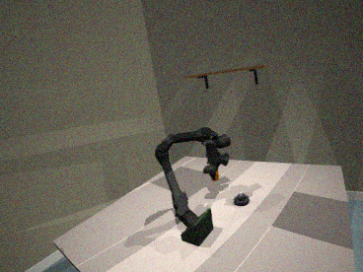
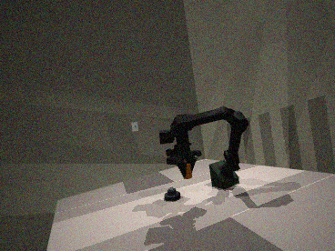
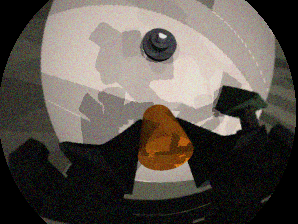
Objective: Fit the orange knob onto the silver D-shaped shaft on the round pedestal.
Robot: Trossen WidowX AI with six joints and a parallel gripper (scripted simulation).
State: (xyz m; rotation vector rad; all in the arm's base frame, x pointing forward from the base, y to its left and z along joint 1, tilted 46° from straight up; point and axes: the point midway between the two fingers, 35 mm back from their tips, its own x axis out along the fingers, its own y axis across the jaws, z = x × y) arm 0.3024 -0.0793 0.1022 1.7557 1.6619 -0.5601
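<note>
My gripper tip is now 1 cm past the dark round pedestal, 14 cm to the left of it and 11 cm above it. From my gripper tip the other things lie so: orange knob 3 cm above.
</note>
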